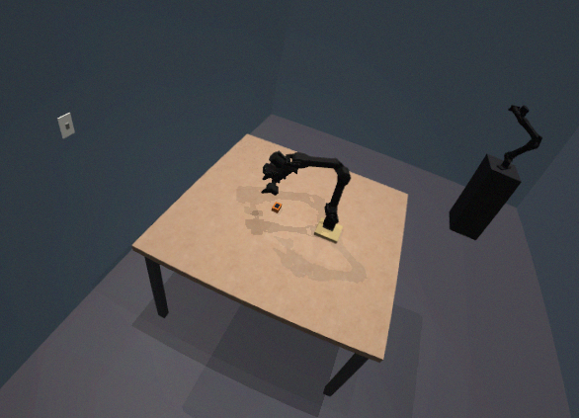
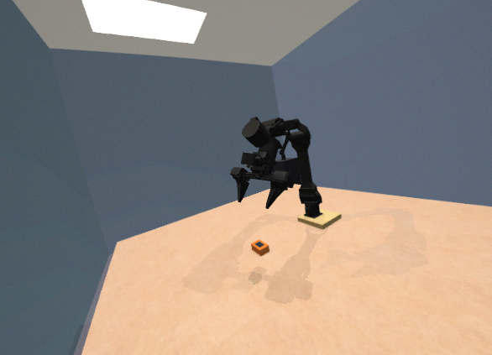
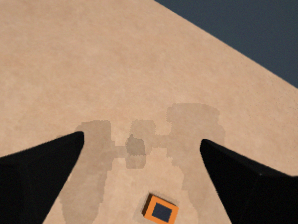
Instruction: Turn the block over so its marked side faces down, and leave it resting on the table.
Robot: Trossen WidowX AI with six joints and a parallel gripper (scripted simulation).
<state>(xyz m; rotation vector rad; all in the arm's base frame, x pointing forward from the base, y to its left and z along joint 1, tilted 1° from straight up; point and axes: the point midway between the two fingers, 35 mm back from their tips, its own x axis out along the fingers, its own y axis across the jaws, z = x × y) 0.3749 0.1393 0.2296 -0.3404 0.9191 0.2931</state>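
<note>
My gripper tip is now 21 cm above the orange block, 12 cm to the left of it and 7 cm past it.
</note>
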